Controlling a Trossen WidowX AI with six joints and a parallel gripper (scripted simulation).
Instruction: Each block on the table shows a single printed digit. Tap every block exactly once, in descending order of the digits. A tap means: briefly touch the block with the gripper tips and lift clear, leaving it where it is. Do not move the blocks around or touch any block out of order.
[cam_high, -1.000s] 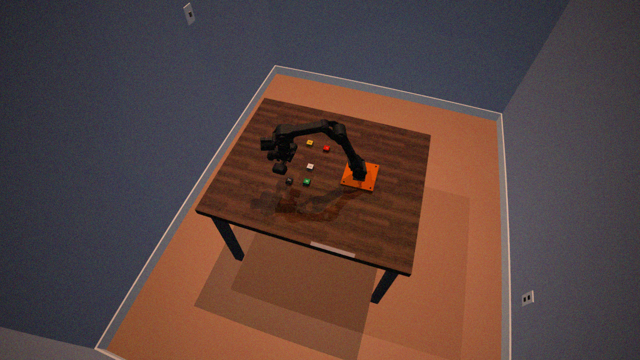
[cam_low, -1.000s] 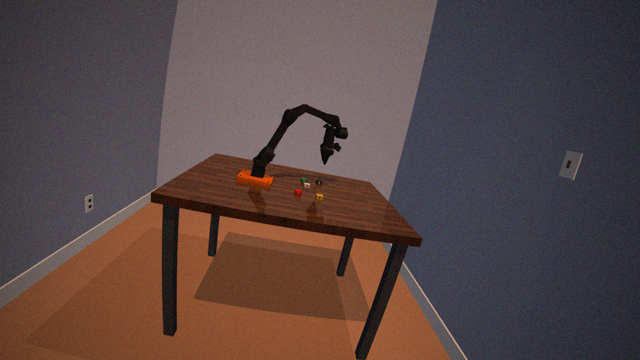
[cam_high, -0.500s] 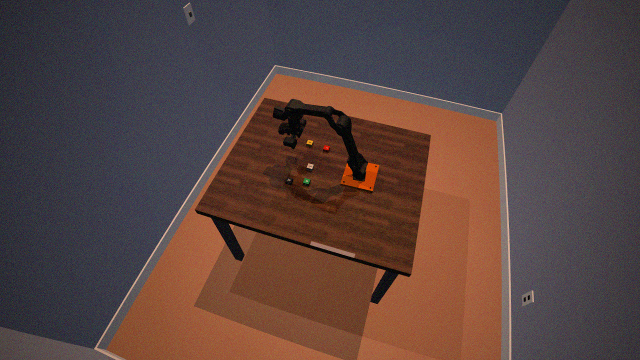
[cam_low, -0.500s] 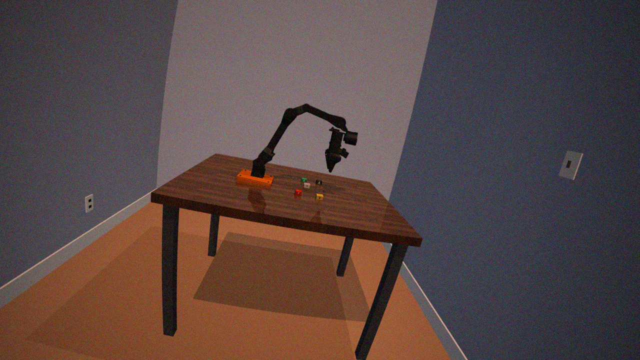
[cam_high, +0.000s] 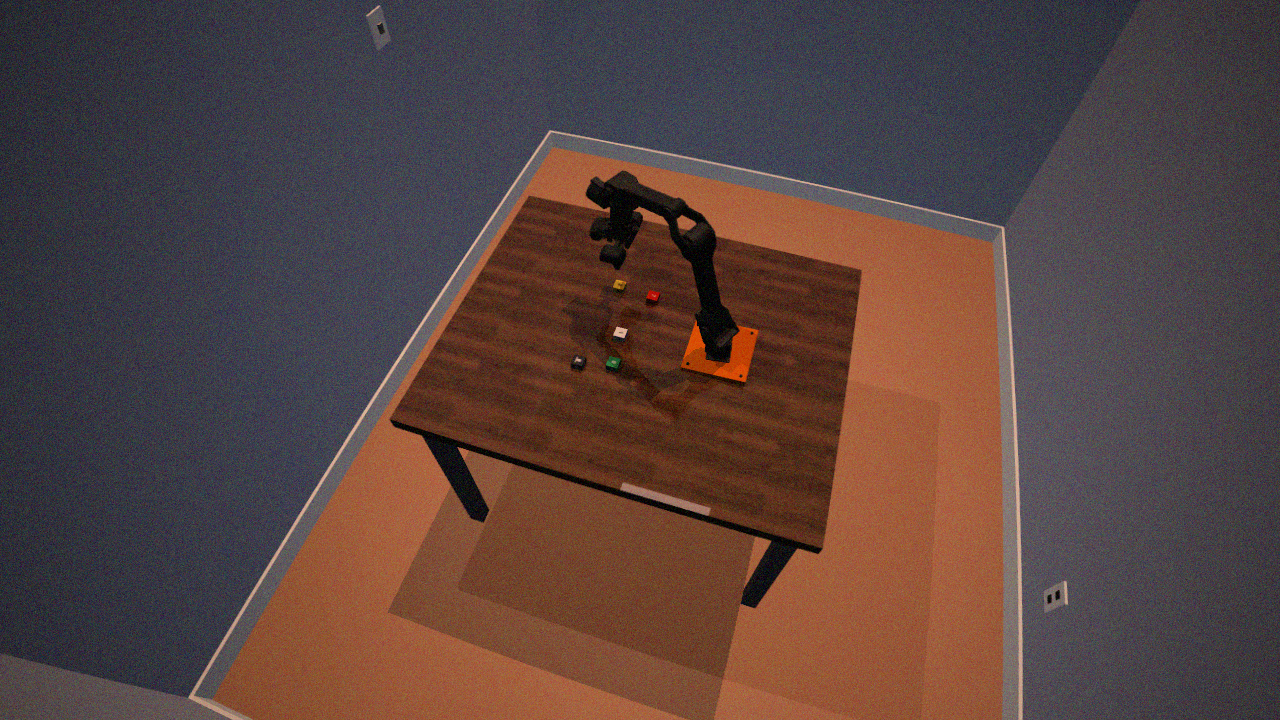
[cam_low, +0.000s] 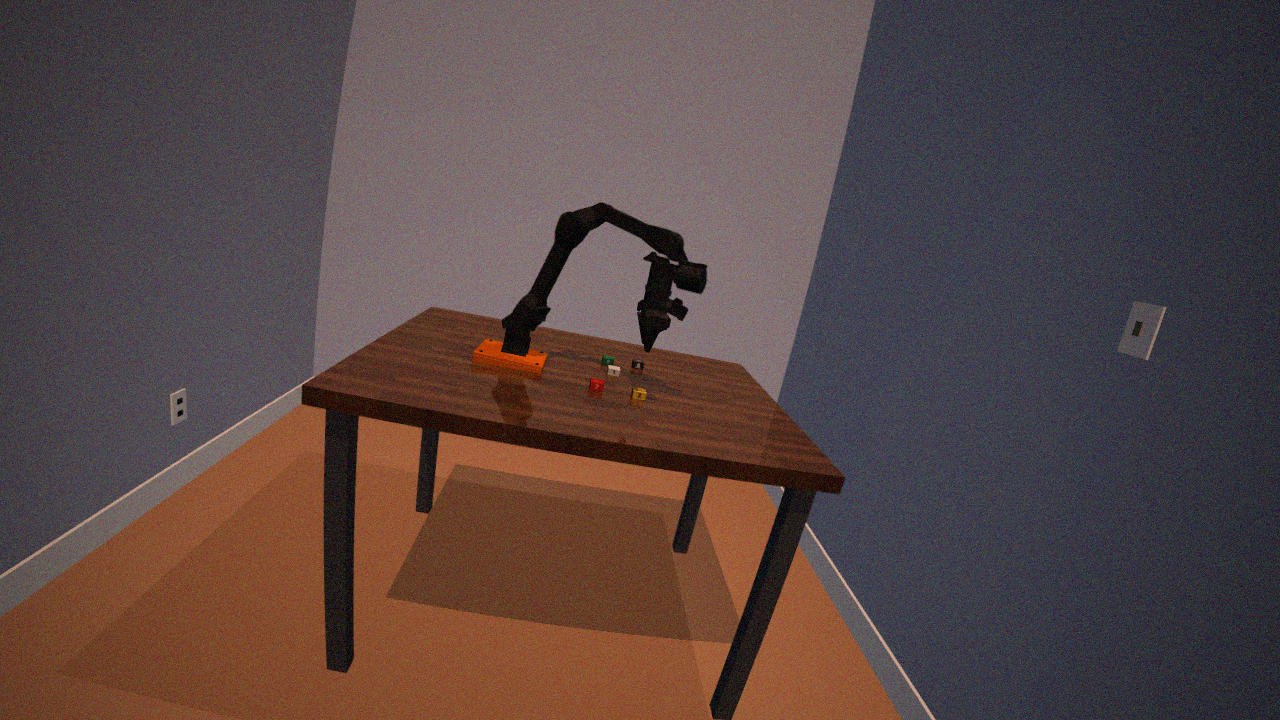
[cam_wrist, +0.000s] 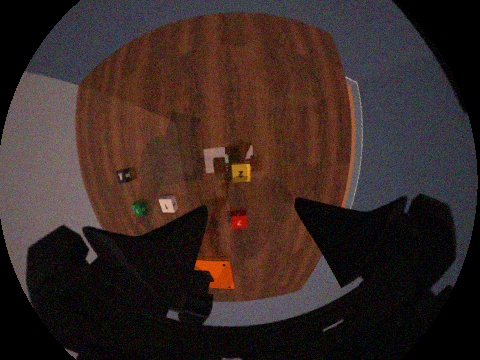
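My gripper tip is 90 mm past the red block, 20 mm to the right of it and 120 mm above it. From my gripper tip the other things lie so: white block 30 mm behind, 170 mm to the left, 120 mm below; then yellow block 10 mm ahead, 120 mm below; then green block 40 mm behind, 270 mm to the left, 120 mm below.
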